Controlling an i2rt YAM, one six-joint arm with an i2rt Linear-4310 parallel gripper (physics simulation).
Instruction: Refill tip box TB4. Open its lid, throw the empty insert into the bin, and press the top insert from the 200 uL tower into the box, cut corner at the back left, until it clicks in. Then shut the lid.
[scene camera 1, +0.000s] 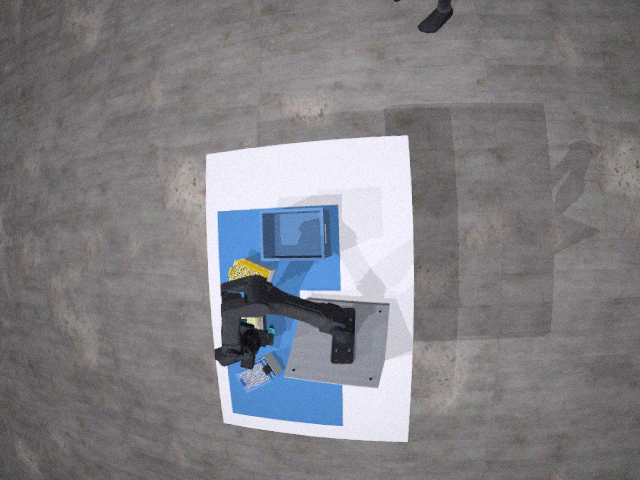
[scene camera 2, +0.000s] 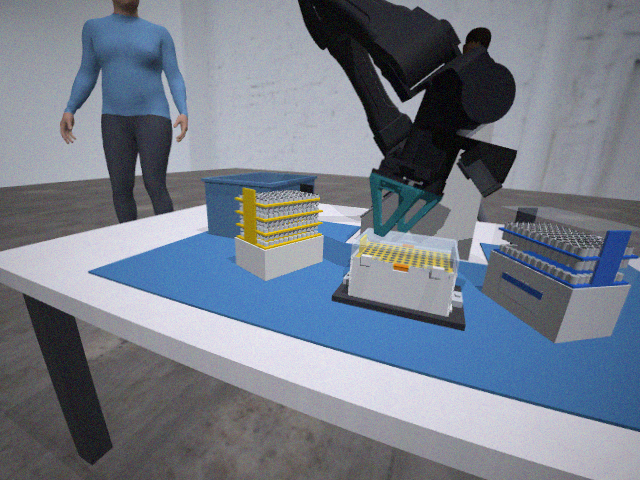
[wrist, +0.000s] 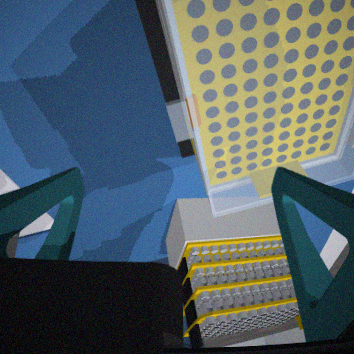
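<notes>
The tip box (scene camera 2: 400, 286) stands on a black base (scene camera 2: 341, 296). Its clear lid (scene camera 2: 431, 239) is shut over a yellow insert (scene camera 2: 408, 253) (wrist: 271, 95) with empty holes. In the scene camera 1 view the arm covers most of the box. My gripper (scene camera 2: 392, 233) (wrist: 177, 177) is open and empty, its teal fingers just above the lid's rear left part in the scene camera 2 view. The yellow tower (scene camera 1: 249, 269) (scene camera 2: 284, 219) (wrist: 245, 282) holds several stacked inserts with tips, left of the box in the scene camera 2 view. The blue bin (scene camera 1: 267, 235) (scene camera 2: 219, 206) stands behind it.
A blue tower (scene camera 1: 256, 374) (scene camera 2: 547, 260) stands on the box's right in the scene camera 2 view. The arm is mounted on a grey plate (scene camera 1: 315, 351). A blue mat (scene camera 1: 289, 403) (scene camera 2: 206, 289) lies under the objects. A person (scene camera 2: 135, 56) stands behind the table.
</notes>
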